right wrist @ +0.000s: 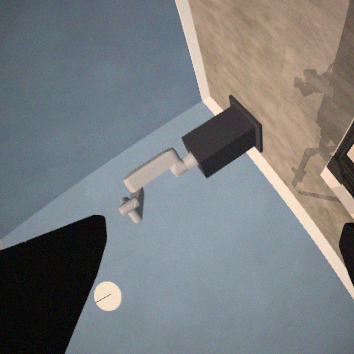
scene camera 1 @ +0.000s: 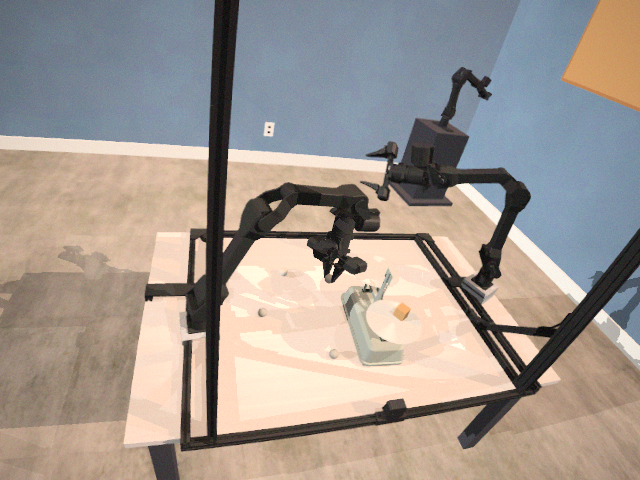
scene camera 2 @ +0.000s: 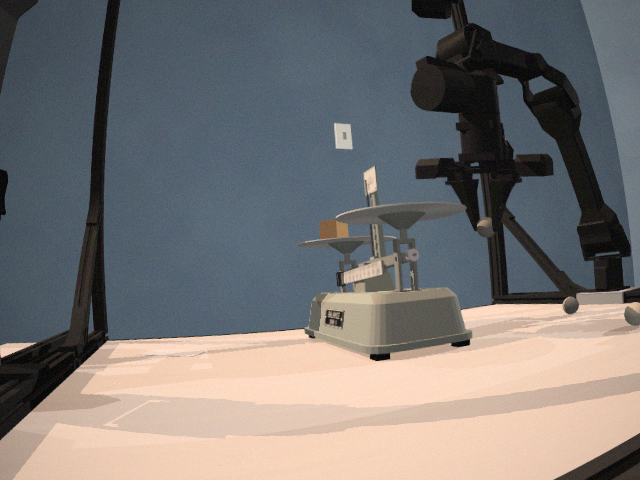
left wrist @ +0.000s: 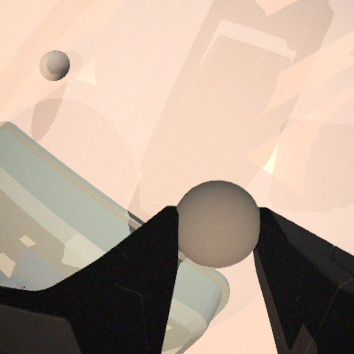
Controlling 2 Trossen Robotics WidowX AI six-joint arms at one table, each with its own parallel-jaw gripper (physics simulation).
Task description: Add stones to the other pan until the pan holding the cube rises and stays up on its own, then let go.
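Seen in the pictures: left gripper, between the fingertips: (scene camera 1: 329,280) (scene camera 2: 486,231) (left wrist: 215,218); right gripper, between the fingertips: (right wrist: 230,233) (scene camera 1: 362,168); left arm's base, origin of its link: (scene camera 1: 199,323) (scene camera 2: 609,290); right arm's base, origin of its link: (scene camera 1: 481,282).
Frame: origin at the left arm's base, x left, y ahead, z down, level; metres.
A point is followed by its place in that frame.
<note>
The balance (scene camera 1: 381,353) @[y 0.451, x -0.218, z -0.027 m] (scene camera 2: 413,320) @[y 0.526, x 0.031, z -0.016 m] stands on the table. In scene camera 2 its pan with the orange cube (scene camera 1: 402,311) @[y 0.490, x -0.185, z -0.151 m] (scene camera 2: 333,228) @[y 0.509, x -0.160, z -0.139 m] is the lower one, and the empty pan (scene camera 2: 400,212) @[y 0.524, x 0.018, z -0.132 m] is higher. My left gripper (scene camera 1: 331,276) @[y 0.360, x -0.004, z -0.114 m] (scene camera 2: 485,225) @[y 0.360, x -0.004, z -0.114 m] is shut on a round grey stone (left wrist: 219,224) @[y 0.355, x -0.004, z -0.132 m], above the table. In scene camera 2 that stone shows to the right of the empty pan's rim, a little lower in the picture. My right gripper (scene camera 1: 364,168) @[y 0.554, x 0.288, z -0.324 m] (right wrist: 230,233) @[y 0.554, x 0.288, z -0.324 m] is open and empty, high beyond the table's far side in scene camera 1.
Loose stones lie on the table: one stone (scene camera 1: 262,312) @[y 0.178, x 0.007, z -0.002 m] at left, another stone (scene camera 1: 333,353) @[y 0.331, x -0.172, z -0.003 m] (left wrist: 54,65) @[y 0.337, x -0.159, z -0.003 m] beside the balance, and a small stone (scene camera 1: 284,273) @[y 0.291, x 0.166, z 0.003 m] farther back. A black frame (scene camera 1: 289,428) @[y 0.159, x -0.332, z 0.027 m] runs around the table, with an upright post (scene camera 1: 219,129) @[y -0.011, x -0.316, z -0.664 m] at left.
</note>
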